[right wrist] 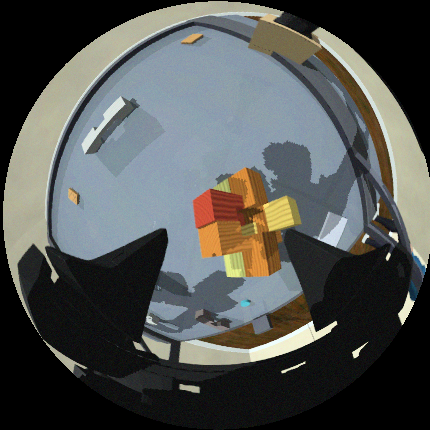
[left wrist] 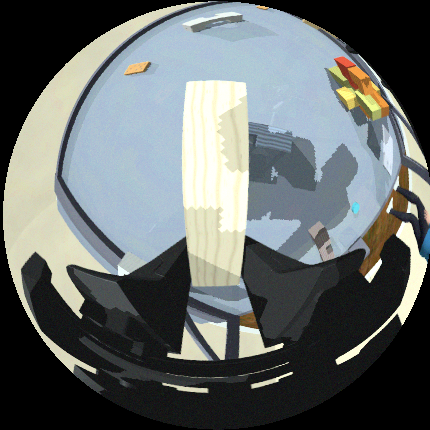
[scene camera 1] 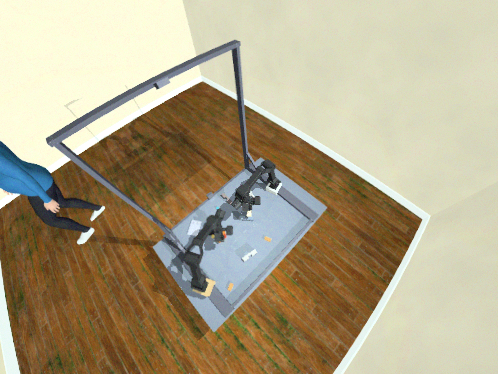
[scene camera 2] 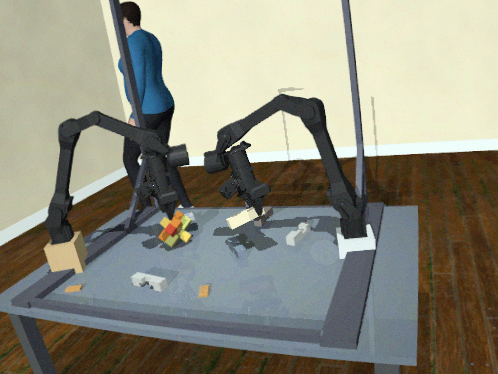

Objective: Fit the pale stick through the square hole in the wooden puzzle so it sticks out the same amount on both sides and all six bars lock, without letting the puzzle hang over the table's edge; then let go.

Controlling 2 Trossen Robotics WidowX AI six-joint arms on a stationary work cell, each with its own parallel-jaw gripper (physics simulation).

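Where they show: left gripper, between the fingertips: (left wrist: 213,239) (scene camera 2: 258,214); right gripper, between the fingertips: (right wrist: 228,235) (scene camera 2: 167,216); left arm's base, origin of its link: (scene camera 1: 274,185) (scene camera 2: 354,233); right arm's base, origin of its link: (scene camera 1: 202,285) (scene camera 2: 62,239).
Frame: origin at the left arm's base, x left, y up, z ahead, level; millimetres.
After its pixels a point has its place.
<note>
The wooden puzzle (scene camera 1: 224,233) (scene camera 2: 172,229) (left wrist: 358,75) (right wrist: 262,250), a cluster of orange, red, yellow and green bars, rests tilted on the table in the left half of scene camera 2. A dark opening shows between its red and yellow bars in the right wrist view. My right gripper (scene camera 2: 171,212) {x -114, y 66, z 579 mm} (right wrist: 228,235) {x -114, y 66, z 579 mm} is open, with the puzzle showing between its spread fingers; contact cannot be told. My left gripper (scene camera 2: 259,213) {x -66, y 61, z 276 mm} (left wrist: 213,239) {x -66, y 61, z 276 mm} is shut on one end of the pale stick (scene camera 1: 249,213) {x -24, y 75, z 344 mm} (scene camera 2: 241,219) {x -26, y 66, z 321 mm} (left wrist: 207,150) {x -37, y 78, z 326 mm}, holding it above the table, apart from the puzzle.
A white notched bar (scene camera 2: 148,281) {x 142, y -24, z 576 mm} (right wrist: 107,125) {x 106, y -30, z 588 mm} and orange tiles (scene camera 2: 73,288) {x 129, y -42, z 830 mm} (scene camera 2: 204,290) {x 176, y -42, z 409 mm} lie toward the front. A blue-grey bar (scene camera 2: 239,248) {x -16, y -22, z 340 mm}, a brownish bar (left wrist: 320,237) {x -241, y -22, z 306 mm} and a grey notched bar (scene camera 2: 298,234) {x -85, y -26, z 165 mm} lie around the left gripper's side. A person (scene camera 2: 150,70) stands behind the table.
</note>
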